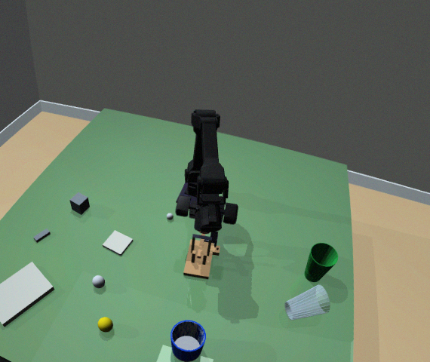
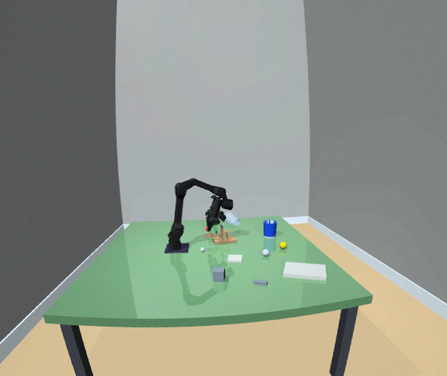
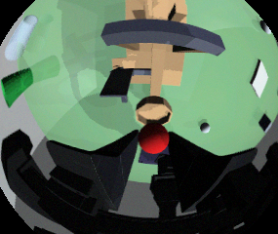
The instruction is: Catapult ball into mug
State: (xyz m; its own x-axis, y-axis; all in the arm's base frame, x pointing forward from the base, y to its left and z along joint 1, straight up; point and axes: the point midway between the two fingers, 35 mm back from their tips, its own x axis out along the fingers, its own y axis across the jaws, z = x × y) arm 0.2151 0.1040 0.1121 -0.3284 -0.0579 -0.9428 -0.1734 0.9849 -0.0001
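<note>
Now: the wooden catapult 60 mm ahead of my gripper tip, 30 mm to the left of it and 40 mm below it. Round my gripper tip: white tile (140 mm ahead, 260 mm to the right, 80 mm below); red ball (10 mm above); small white ball (30 mm behind, 140 mm to the right, 80 mm below).
</note>
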